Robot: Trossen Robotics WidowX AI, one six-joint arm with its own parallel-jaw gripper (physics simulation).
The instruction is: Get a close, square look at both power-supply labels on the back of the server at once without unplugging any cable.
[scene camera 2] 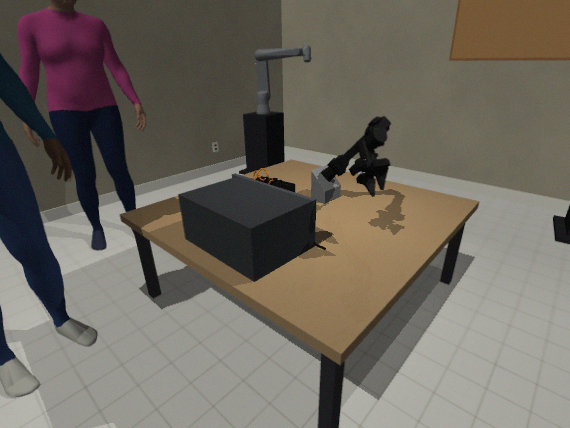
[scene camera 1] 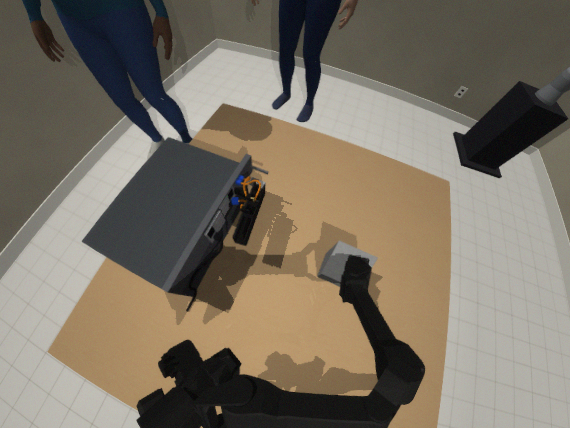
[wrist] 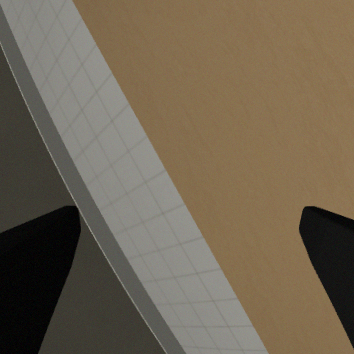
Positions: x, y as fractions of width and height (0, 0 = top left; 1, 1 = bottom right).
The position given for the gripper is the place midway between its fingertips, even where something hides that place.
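Labels:
Gripper visible: scene camera 1 (0.32, 0.91), scene camera 2 (0.66, 0.45), the wrist view (0.54, 0.62).

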